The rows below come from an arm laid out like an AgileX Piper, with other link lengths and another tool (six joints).
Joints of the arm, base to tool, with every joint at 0 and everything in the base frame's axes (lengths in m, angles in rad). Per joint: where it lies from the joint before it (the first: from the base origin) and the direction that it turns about. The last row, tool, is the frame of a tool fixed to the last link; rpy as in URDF.
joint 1: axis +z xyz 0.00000 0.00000 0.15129
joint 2: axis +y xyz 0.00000 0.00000 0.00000
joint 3: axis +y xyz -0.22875 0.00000 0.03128
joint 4: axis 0.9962 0 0.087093 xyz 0.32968 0.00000 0.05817
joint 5: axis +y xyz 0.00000 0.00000 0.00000
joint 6: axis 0.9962 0 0.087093 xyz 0.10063 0.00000 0.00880
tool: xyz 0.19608 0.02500 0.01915 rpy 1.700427 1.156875 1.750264
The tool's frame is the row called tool.
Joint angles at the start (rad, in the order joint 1, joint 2, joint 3, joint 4, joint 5, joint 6):
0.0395, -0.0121, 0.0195, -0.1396, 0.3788, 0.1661
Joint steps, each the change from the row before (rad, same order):
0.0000, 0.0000, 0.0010, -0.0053, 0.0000, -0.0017
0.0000, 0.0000, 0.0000, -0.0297, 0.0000, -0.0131
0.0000, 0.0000, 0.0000, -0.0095, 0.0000, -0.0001
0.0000, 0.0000, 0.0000, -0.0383, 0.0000, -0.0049
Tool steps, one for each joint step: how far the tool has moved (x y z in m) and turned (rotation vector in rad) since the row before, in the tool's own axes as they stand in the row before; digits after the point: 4 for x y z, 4 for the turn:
0.0003, -0.0008, 0.0003, 0.0031, -0.0002, -0.0063
-0.0009, -0.0031, 0.0001, 0.0153, -0.0059, -0.0388
-0.0004, -0.0010, 0.0000, 0.0043, -0.0019, -0.0084
-0.0014, -0.0039, 0.0001, 0.0180, -0.0075, -0.0382

